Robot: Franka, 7 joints.
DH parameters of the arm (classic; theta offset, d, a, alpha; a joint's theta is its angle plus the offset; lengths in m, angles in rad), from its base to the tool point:
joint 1: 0 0.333 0 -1.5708
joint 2: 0 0 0 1.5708
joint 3: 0 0.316 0.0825 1.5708
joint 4: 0 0 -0.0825 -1.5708
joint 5: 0 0.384 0 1.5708
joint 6: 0 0 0.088 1.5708
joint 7: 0 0.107 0 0
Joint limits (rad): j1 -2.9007..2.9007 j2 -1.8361..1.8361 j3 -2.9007..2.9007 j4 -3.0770..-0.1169 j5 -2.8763..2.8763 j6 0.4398..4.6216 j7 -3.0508..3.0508
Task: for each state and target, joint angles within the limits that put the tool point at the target. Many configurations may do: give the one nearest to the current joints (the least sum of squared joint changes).
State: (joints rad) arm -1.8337 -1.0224 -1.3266 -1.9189 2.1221 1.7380 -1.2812
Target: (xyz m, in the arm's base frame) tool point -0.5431 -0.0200 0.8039
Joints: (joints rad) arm -1.3986 -0.6967 -1.2508 -1.6417 2.1879 1.8514 -1.2812
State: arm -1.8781 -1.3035 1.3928 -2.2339 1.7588 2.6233 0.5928
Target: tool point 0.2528 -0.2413 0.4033
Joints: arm -1.8287 -1.3478 1.3454 -2.8085 1.8056 2.7148 0.5928
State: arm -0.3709 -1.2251 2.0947 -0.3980 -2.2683 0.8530 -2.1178
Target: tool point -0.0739 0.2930 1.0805
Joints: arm -0.6695 -0.3559 1.9069 -0.5176 -2.2755 1.3476 -2.1178
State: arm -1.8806 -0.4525 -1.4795 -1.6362 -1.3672 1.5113 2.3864
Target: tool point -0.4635 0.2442 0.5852
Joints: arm -1.9478 -0.4021 -1.2415 -1.8077 -1.2393 1.2066 2.3864
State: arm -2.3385 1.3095 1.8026 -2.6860 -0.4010 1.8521 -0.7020
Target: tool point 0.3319 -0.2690 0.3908
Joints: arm -2.4130 1.3236 1.8075 -2.4276 -0.4175 1.9294 -0.7020
